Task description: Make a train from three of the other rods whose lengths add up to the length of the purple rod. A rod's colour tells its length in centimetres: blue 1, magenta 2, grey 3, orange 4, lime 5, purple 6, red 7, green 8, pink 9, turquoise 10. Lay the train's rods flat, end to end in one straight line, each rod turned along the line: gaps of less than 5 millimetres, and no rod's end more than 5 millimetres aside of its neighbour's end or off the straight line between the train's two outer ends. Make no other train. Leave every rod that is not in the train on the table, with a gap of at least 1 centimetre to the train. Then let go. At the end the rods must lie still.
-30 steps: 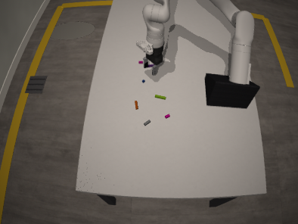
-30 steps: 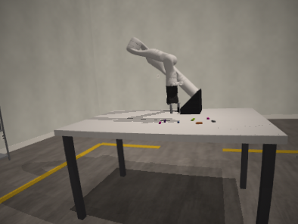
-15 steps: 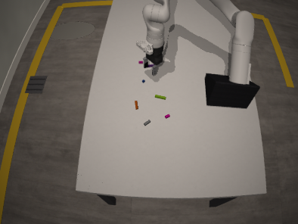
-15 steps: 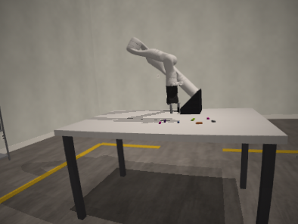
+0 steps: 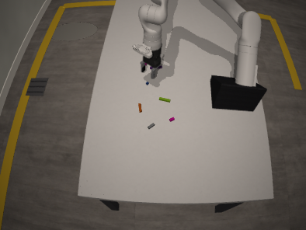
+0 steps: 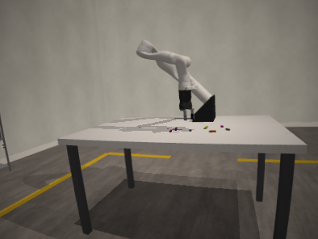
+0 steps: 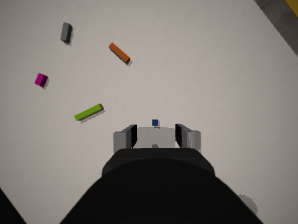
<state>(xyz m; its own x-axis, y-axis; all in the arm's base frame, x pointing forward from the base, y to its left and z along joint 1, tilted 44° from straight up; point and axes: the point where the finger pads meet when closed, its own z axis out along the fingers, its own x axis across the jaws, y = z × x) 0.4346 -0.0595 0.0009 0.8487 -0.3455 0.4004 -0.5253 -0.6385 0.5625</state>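
The small blue rod lies 80 mm below my hand and 10 mm to the left of it. From my hand the other things lie so: purple rod (100 mm to the right, 80 mm below, 30 mm behind); then lime rod (90 mm to the left, 90 mm behind, 80 mm below); then orange rod (140 mm to the left, 80 mm below, 20 mm ahead).
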